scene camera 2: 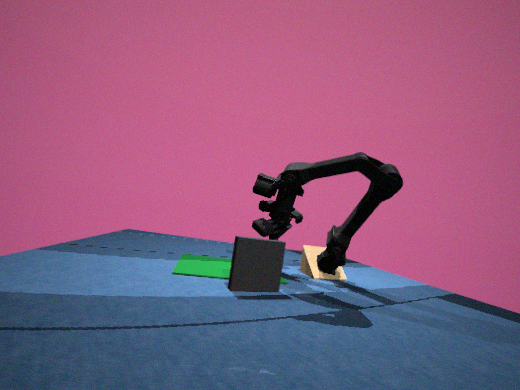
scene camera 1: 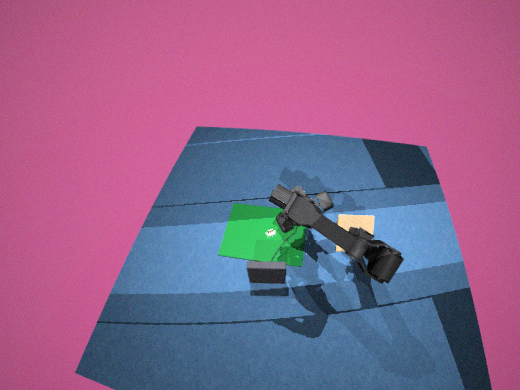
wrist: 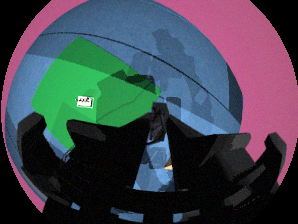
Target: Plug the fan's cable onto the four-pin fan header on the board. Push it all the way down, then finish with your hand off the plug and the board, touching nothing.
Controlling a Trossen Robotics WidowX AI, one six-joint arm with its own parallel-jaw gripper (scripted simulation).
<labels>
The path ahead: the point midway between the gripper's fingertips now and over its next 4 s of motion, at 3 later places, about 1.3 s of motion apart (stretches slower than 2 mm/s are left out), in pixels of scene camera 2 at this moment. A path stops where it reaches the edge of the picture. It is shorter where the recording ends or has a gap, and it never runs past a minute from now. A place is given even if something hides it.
The gripper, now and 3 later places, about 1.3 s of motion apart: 272,240; 269,235; 269,230; 267,239
</labels>
